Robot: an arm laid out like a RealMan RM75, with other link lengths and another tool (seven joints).
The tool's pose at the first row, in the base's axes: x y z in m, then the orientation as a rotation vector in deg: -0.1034, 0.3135, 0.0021, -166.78, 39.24, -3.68
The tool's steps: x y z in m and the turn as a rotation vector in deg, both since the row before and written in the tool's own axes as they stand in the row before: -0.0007, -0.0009, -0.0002, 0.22, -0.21, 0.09; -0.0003, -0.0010, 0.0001, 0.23, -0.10, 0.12; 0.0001, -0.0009, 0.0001, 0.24, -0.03, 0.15; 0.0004, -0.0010, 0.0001, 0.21, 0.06, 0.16; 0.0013, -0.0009, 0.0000, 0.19, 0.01, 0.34; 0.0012, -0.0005, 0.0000, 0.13, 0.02, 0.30; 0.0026, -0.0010, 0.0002, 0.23, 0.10, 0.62; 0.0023, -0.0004, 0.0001, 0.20, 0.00, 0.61; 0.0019, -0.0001, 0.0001, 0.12, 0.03, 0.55
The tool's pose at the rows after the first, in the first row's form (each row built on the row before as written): -0.1036, 0.3146, 0.0024, -166.50, 39.29, -3.43; -0.1034, 0.3156, 0.0025, -166.22, 39.40, -3.35; -0.1029, 0.3164, 0.0025, -165.93, 39.56, -3.37; -0.1021, 0.3171, 0.0026, -165.68, 39.75, -3.51; -0.1005, 0.3173, 0.0028, -165.38, 40.20, -3.54; -0.0992, 0.3172, 0.0029, -165.15, 40.60, -3.57; -0.0964, 0.3169, 0.0029, -164.72, 41.45, -3.71; -0.0942, 0.3162, 0.0029, -164.30, 42.27, -3.70; -0.0925, 0.3154, 0.0028, -163.98, 43.03, -3.71
